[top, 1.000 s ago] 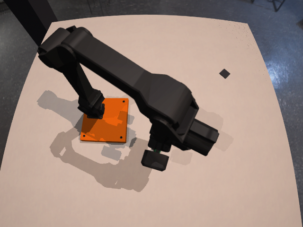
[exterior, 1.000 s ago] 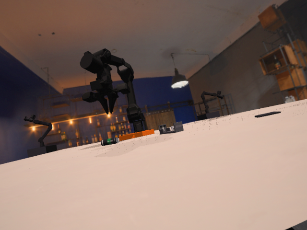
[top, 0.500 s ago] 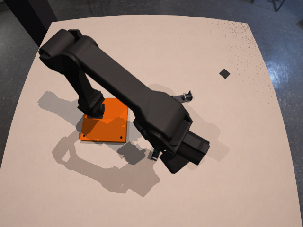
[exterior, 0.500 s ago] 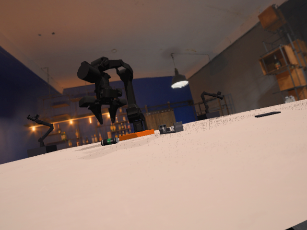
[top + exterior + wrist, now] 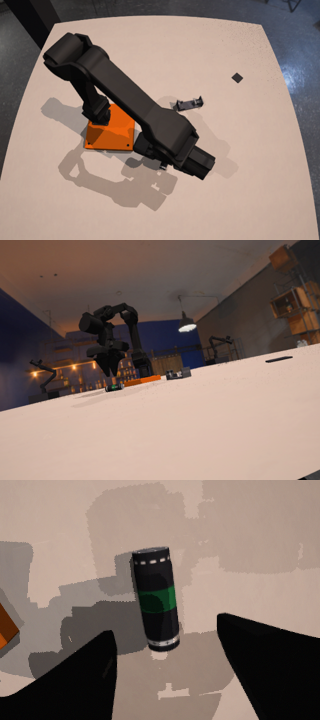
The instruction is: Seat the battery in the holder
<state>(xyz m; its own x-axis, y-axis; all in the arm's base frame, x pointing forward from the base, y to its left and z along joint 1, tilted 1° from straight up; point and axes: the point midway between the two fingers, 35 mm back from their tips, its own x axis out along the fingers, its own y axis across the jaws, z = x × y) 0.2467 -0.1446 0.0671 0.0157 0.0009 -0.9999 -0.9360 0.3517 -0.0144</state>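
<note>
Right now the battery is 40 mm below my gripper tip. From my gripper tip the other things lie so: dark flat square: 320 mm ahead, 380 mm to the left, 50 mm below.
</note>
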